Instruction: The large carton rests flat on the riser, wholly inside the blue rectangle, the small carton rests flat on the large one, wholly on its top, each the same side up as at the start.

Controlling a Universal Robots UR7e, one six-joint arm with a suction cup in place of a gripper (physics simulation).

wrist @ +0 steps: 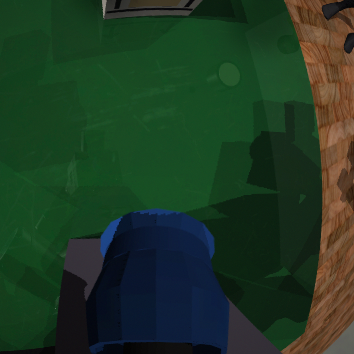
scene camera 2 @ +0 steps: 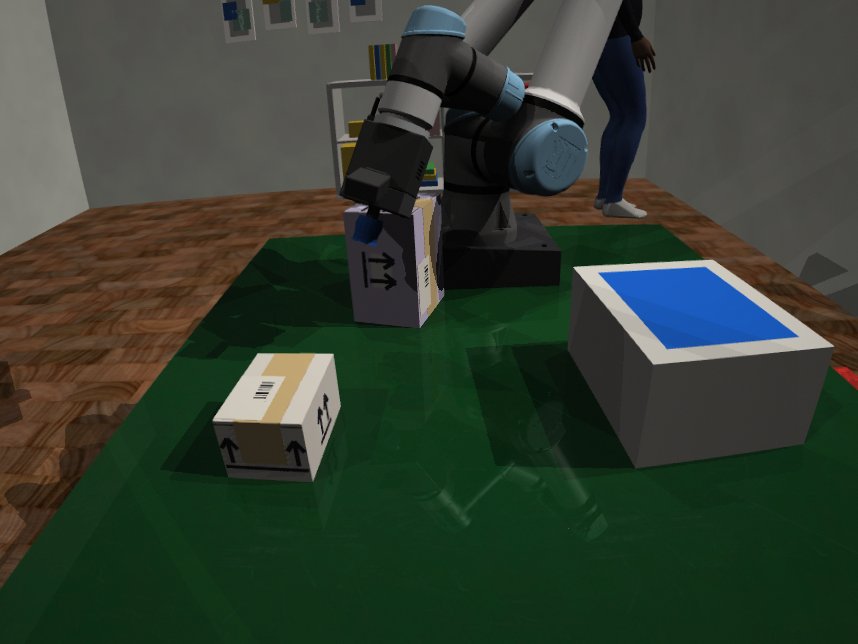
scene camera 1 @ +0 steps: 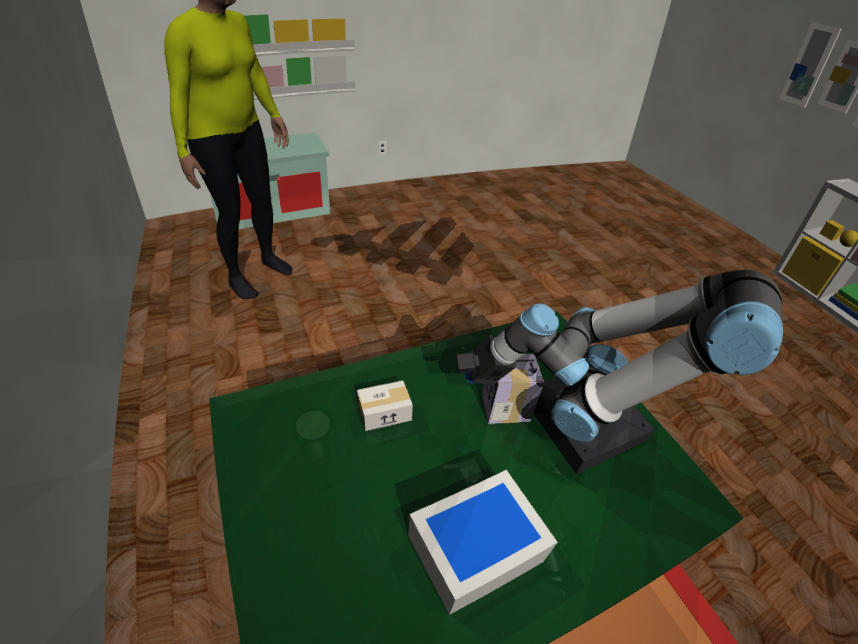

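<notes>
The large lavender carton (scene camera 1: 508, 405) (scene camera 2: 391, 290) (wrist: 77, 256) stands on the green mat beside the robot base, with its arrows pointing sideways. My blue suction cup (scene camera 2: 365, 230) (wrist: 158, 219) hangs tilted at the upper part of the carton's arrowed face. Its mouth points at the mat and nothing is on it. The small white carton (scene camera 1: 383, 404) (scene camera 2: 277, 409) (wrist: 147, 8) rests flat on the mat to the left, taped side up. The white riser (scene camera 1: 478, 582) (scene camera 2: 692, 409) stands in front, and its blue rectangle (scene camera 1: 482, 530) (scene camera 2: 692, 304) is bare.
The robot base (scene camera 1: 603, 444) (scene camera 2: 498, 256) stands right behind the large carton. A person in yellow (scene camera 1: 214, 104) stands by a mint cabinet (scene camera 1: 301, 180) at the back wall, and another person's legs (scene camera 2: 623, 104) show beyond the arm. A shelf unit (scene camera 1: 847, 185) stands at the right wall.
</notes>
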